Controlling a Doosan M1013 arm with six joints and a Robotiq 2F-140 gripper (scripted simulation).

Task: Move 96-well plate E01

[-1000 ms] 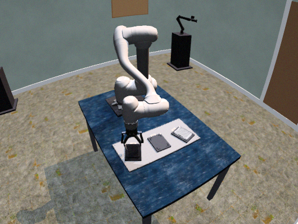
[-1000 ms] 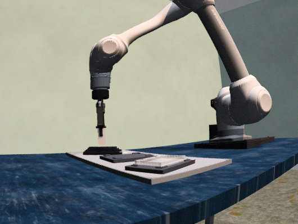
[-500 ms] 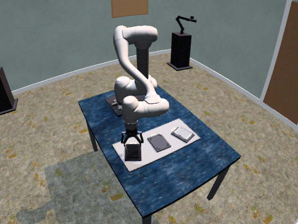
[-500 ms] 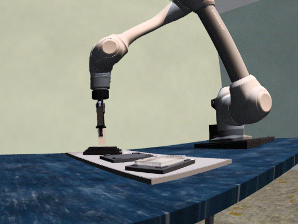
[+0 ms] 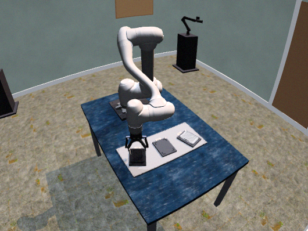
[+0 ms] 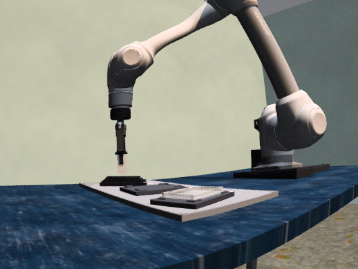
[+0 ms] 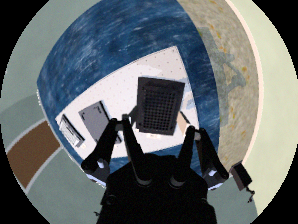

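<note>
The dark 96-well plate is 40 mm below my hand. Round my hand: dark nest (10 mm behind, 220 mm to the left, 60 mm below); then clear 96-well plate (440 mm to the left, 50 mm below).
</note>
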